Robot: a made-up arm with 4 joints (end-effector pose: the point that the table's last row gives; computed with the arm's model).
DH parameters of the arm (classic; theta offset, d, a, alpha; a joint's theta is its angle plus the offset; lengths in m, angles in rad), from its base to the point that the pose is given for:
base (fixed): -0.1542 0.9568 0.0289 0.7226
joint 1: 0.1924 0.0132 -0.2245 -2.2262
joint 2: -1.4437 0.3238 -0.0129 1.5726
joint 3: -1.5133 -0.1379 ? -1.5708
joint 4: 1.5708 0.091 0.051 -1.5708
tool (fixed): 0 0.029 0 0
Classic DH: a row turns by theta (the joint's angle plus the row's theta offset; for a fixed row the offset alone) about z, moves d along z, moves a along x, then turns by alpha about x.
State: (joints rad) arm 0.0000 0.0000 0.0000 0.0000
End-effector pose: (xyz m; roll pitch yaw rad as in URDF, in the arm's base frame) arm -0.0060 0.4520 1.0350 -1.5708 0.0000 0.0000
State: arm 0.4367 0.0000 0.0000 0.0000
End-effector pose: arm -0.1669 0.4160 0.9819 -1.6633 -0.2726 0.3426
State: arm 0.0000 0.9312 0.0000 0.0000
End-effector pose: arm -0.0259 0.4623 0.8558 -1.5297 0.9289 0.0784
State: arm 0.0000 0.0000 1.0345 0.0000
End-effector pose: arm -0.0060 0.4622 0.8711 -2.6053 0.0000 0.0000
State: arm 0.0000 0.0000 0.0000 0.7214
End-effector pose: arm -0.0379 0.4784 1.0350 -1.5708 0.0000 0.7214
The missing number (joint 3, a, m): -0.11
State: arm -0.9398 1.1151 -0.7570 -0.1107
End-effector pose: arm 0.2008 0.3123 0.8319 2.9068 1.3093 3.0513
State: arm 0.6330 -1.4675 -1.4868 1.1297
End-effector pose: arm -0.4381 0.0344 0.9133 -3.0774 -0.1494 -2.8165
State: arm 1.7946 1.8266 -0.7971 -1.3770
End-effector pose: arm 0.0026 0.0475 0.5517 -2.2947 -0.0991 -0.8477
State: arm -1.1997 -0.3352 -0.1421 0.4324
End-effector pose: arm 0.4190 0.2844 1.0258 -1.4956 0.3969 -0.5066
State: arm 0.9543 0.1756 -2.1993 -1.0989
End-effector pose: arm -0.0905 0.1268 0.8500 0.3798 0.6905 1.1403
